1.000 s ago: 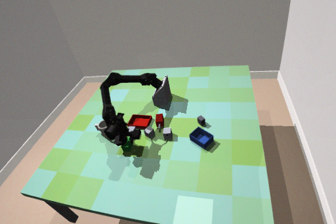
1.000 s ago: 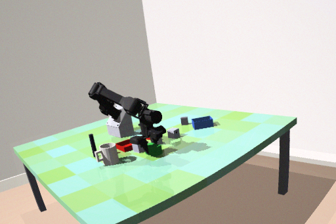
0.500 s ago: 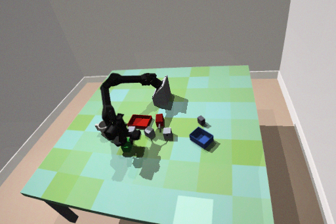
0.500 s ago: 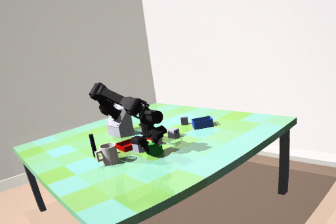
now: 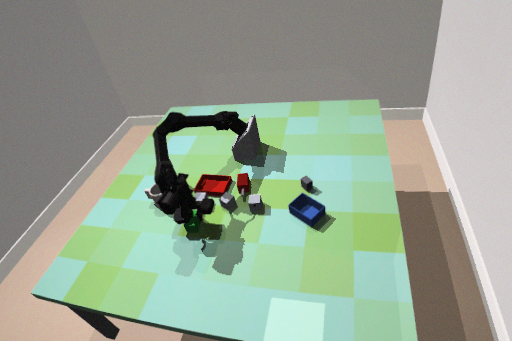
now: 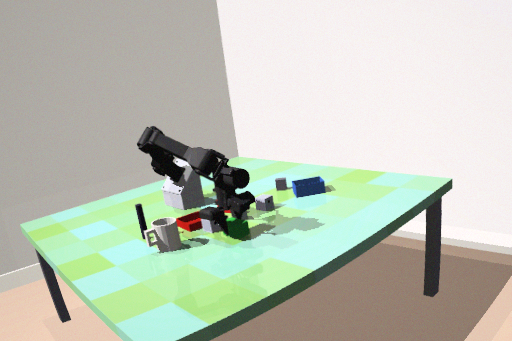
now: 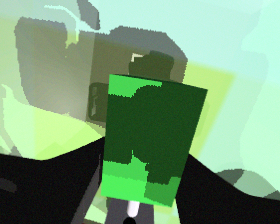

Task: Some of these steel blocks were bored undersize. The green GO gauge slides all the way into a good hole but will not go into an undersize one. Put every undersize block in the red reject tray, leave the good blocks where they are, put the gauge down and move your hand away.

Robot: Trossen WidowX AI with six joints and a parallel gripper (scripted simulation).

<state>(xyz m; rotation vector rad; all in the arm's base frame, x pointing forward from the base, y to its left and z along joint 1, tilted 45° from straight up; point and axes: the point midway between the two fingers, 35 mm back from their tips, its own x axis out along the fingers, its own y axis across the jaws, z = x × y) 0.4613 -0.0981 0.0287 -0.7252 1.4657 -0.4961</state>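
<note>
My gripper tip is 22 cm to the right of the steel block, 11 cm past it and 1 cm below it. Also, from my gripper tip: green GO gauge (2 cm above, 1 cm behind); then mug (20 cm to the right, 8 cm behind, 3 cm above); then red reject tray (20 cm behind).
</note>
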